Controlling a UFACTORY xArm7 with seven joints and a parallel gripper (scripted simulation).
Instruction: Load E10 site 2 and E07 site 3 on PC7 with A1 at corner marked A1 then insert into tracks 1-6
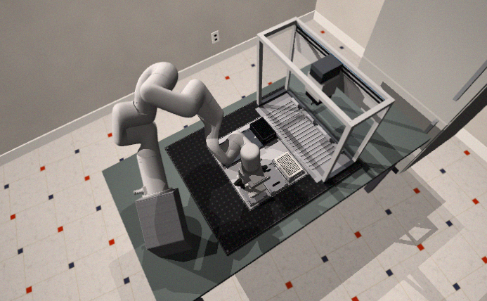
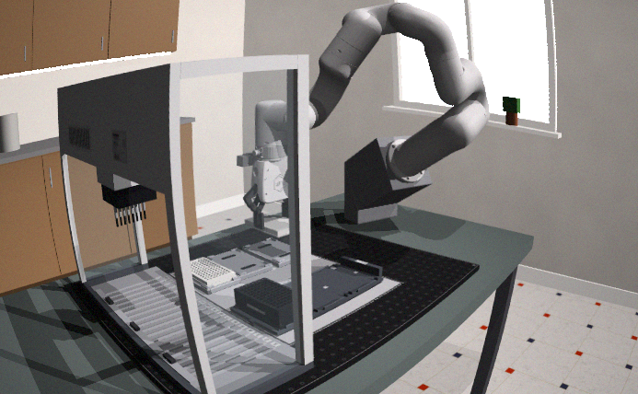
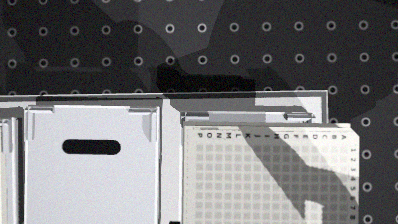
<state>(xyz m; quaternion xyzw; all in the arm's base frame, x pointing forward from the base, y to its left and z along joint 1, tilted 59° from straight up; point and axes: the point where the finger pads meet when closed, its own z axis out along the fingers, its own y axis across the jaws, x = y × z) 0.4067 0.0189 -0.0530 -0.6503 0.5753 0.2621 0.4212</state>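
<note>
Now: hand 25 cm to the right of the plate carrier PC7, 8 cm above it and 6 cm short of it. The rest, counted from my hand: nest S2: 11 cm ahead, 9 cm below, 2 cm to the left; then white 96-well plate E01: 21 cm ahead, 7 cm below, 5 cm to the left; then nest S1: 9 cm below.
</note>
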